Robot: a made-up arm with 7 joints.
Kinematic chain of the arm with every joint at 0, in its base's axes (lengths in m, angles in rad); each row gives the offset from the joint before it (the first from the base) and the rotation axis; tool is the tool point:
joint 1: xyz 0 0 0 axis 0 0.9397 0.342
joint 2: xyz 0 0 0 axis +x
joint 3: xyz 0 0 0 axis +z
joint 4: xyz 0.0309 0 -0.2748 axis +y
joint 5: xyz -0.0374 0 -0.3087 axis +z
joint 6: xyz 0 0 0 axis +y
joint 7: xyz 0 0 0 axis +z
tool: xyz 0 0 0
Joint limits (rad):
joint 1: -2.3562..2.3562
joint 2: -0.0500..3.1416
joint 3: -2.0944..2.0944
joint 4: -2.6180..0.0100
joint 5: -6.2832..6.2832
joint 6: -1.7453..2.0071
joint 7: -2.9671..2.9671
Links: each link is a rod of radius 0.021 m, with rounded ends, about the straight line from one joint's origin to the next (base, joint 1, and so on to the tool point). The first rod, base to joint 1, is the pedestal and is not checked.
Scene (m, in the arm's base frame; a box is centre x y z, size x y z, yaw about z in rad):
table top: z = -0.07
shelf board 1: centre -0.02 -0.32 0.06 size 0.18 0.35 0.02 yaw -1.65
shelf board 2: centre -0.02 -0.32 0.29 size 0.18 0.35 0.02 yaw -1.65
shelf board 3: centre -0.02 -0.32 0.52 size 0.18 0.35 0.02 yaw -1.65
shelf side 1: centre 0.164 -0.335 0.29 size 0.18 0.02 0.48 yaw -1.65
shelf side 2: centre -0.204 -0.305 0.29 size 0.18 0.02 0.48 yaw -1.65
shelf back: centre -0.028 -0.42 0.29 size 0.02 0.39 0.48 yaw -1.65
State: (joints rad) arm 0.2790 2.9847 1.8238 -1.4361 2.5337 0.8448 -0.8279
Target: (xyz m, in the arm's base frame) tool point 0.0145 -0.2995 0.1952
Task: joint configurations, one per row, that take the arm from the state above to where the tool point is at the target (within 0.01 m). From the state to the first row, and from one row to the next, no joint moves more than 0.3 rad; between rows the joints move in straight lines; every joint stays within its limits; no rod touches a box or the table.
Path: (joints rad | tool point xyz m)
1: 0.3070 2.7957 1.8267 -1.5747 2.5337 0.8448 -0.8279 | 0.0538 -0.2055 0.4087
2: 0.3350 2.6068 1.8296 -1.7133 2.5337 0.8448 -0.8279 | 0.0573 -0.1494 0.4038
3: 0.3412 2.5181 1.8196 -1.9924 2.5337 0.8448 -0.8279 | 0.0462 -0.1534 0.3394
4: 0.3474 2.4295 1.8097 -2.2715 2.5337 0.8448 -0.8279 | 0.0366 -0.1478 0.2690
5: 0.3537 2.3408 1.7997 -2.5505 2.5337 0.8448 -0.8279 | 0.0278 -0.1320 0.1952
6: 0.3344 2.5778 1.7963 -2.3900 2.5337 0.8448 -0.8279 | 0.0263 -0.1836 0.2087
7: 0.3151 2.8148 1.7930 -2.2295 2.5337 0.8448 -0.8279 | 0.0218 -0.2405 0.2091
8: 0.2958 3.0518 1.7897 -2.0690 2.5337 0.8448 -0.8279 | 0.0145 -0.2995 0.1952

